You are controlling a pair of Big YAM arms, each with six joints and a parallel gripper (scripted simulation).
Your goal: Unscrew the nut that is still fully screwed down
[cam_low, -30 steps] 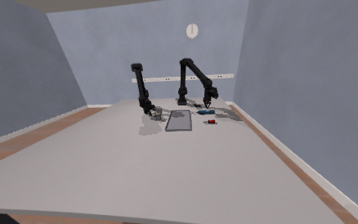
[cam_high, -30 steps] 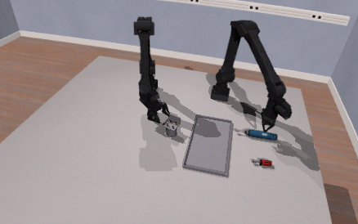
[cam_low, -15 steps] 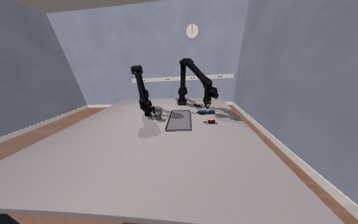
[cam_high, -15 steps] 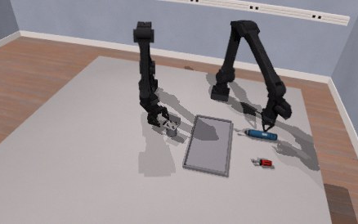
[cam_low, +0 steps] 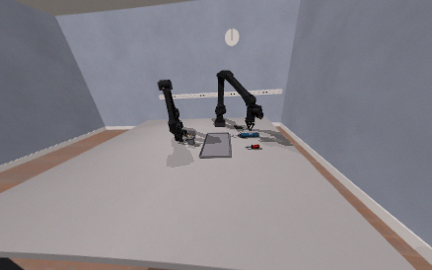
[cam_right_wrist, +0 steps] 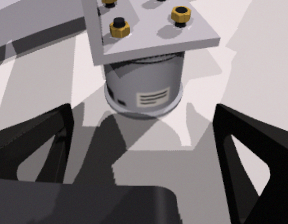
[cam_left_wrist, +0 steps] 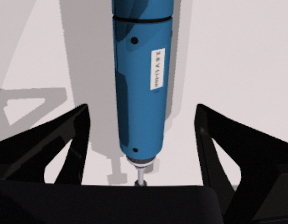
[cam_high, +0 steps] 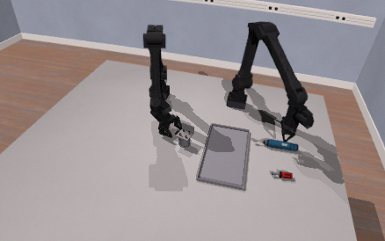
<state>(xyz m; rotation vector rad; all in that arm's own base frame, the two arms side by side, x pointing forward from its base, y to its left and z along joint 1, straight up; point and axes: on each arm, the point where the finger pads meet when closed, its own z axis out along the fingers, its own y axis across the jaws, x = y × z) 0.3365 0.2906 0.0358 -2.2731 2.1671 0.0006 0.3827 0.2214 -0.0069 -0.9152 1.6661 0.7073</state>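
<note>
The nut is 50 mm ahead of my right hand, 30 mm to the left of it and 40 mm above it. Also, from my right hand: flat grey tray (70 mm ahead, 270 mm to the left, 30 mm below); grey bracket (40 mm ahead, 50 mm to the left, 40 mm above); grey tip (40 mm behind, 440 mm to the left, 20 mm below).
</note>
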